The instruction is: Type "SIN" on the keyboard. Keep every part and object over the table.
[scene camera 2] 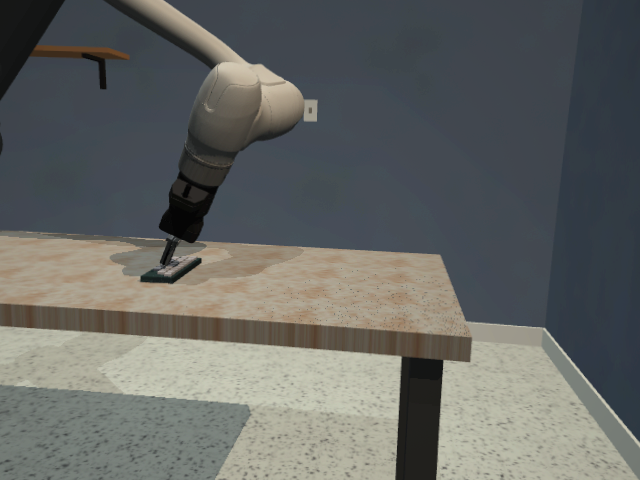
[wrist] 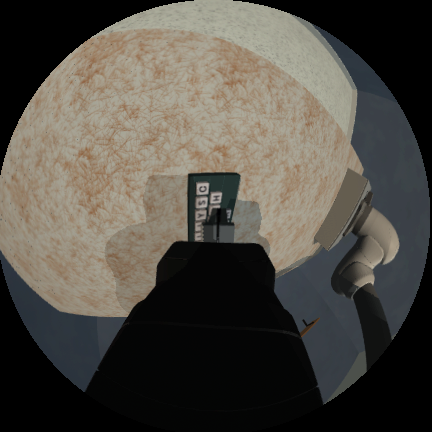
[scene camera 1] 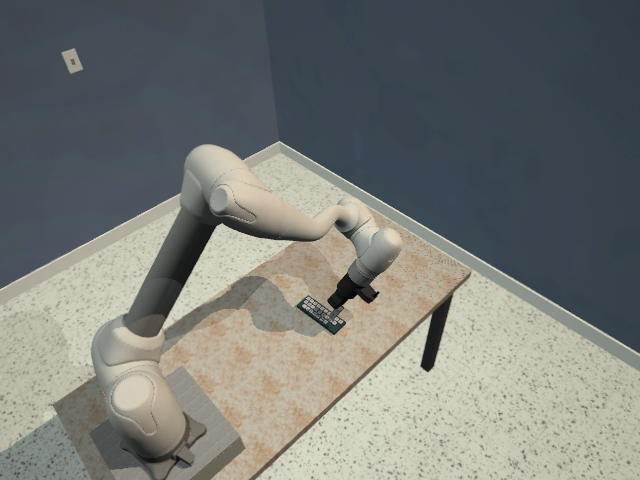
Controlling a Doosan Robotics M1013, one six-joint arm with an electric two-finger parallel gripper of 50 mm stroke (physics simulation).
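Where they show: gripper, fingertip midpoint: [scene camera 2: 165,261] [wrist: 218,216] [scene camera 1: 331,317]; arm's base, origin of the base link: [wrist: 355,213] [scene camera 1: 164,437].
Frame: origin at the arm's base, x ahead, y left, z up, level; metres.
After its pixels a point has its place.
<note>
The keyboard [scene camera 1: 313,308] @(x 0.653, y -0.055, z -0.075 m) [scene camera 2: 182,265] @(x 0.673, y -0.103, z -0.073 m) [wrist: 227,184] @(x 0.625, y -0.168, z -0.079 m) lies flat on the table, a small dark green board with rows of light keys. In the wrist view the letters C, S, Y and H are readable near its far end; other keys are cut off or hidden by the gripper. My gripper [scene camera 1: 331,314] @(x 0.646, y -0.139, z -0.059 m) [scene camera 2: 163,264] @(x 0.646, y -0.139, z -0.059 m) [wrist: 218,216] @(x 0.646, y -0.139, z -0.059 m) is shut with nothing between its fingers. It is tilted, and its fingertips are down at the keys, towards the end with C and H. The key under the tips is hidden, and I cannot tell whether it is pressed.
The table [scene camera 1: 289,384] @(x 0.367, y -0.161, z -0.092 m) [scene camera 2: 330,294] @(x 0.970, y -0.249, z -0.091 m) [wrist: 125,115] @(x 0.728, y -0.264, z -0.091 m) bears the keyboard and the arm's grey base block [scene camera 1: 180,382] @(x 0.147, y 0.091, z -0.001 m) [wrist: 342,210] @(x 0.159, y -0.032, z -0.041 m). A table edge runs beyond the keyboard in the wrist view. A wooden wall shelf [scene camera 2: 77,51] is at the upper left of scene camera 2.
</note>
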